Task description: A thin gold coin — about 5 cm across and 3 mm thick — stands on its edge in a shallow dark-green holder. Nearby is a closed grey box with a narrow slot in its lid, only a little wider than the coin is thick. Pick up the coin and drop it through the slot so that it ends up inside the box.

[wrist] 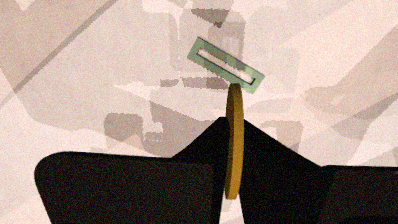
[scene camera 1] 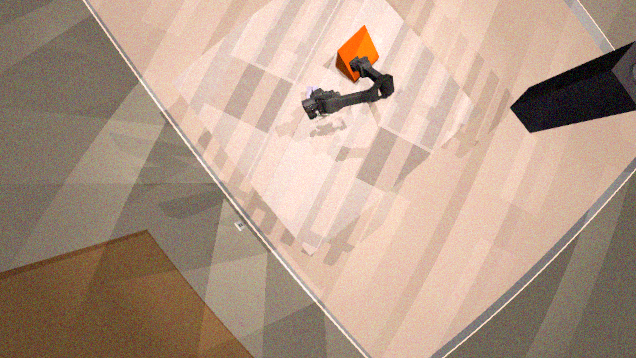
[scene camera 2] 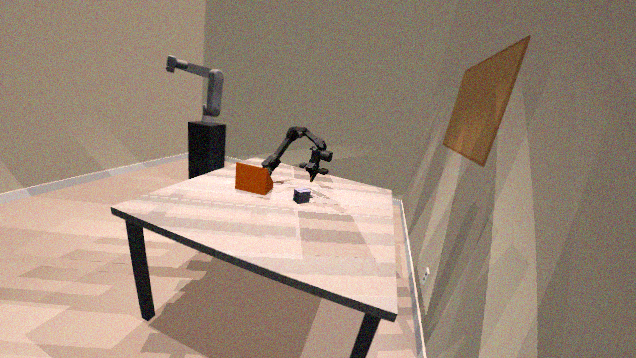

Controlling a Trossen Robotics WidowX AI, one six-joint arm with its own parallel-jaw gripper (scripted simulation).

Labels:
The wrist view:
my gripper
gold coin: held by my gripper

